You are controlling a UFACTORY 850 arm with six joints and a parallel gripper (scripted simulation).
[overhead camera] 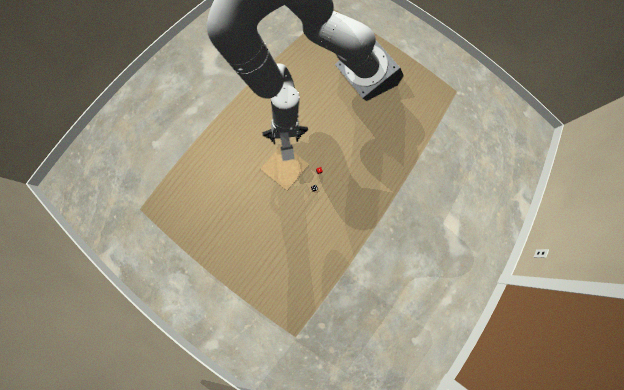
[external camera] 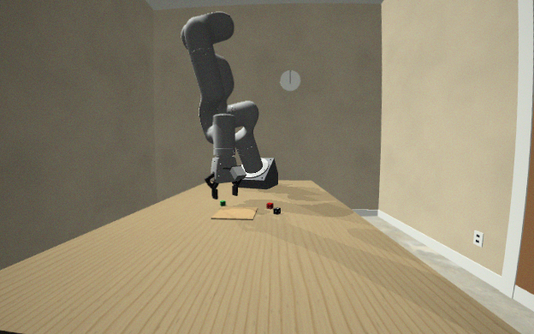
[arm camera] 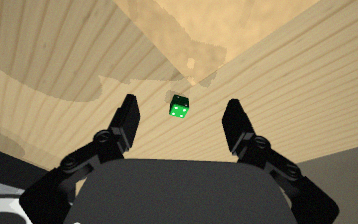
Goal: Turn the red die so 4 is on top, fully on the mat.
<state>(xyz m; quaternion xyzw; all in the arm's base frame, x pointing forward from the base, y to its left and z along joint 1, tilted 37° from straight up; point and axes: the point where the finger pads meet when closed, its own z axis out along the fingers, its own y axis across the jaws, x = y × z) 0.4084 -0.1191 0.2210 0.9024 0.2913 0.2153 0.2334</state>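
Now: the green die 40 mm below my hand, 20 mm behind it and 10 mm to the right of it. The rest, counted from my hand: black die: 180 mm to the left, 130 mm ahead, 40 mm below; tan mat: 90 mm ahead, 50 mm below, 40 mm to the left; red die: 170 mm to the left, 60 mm ahead, 40 mm below.
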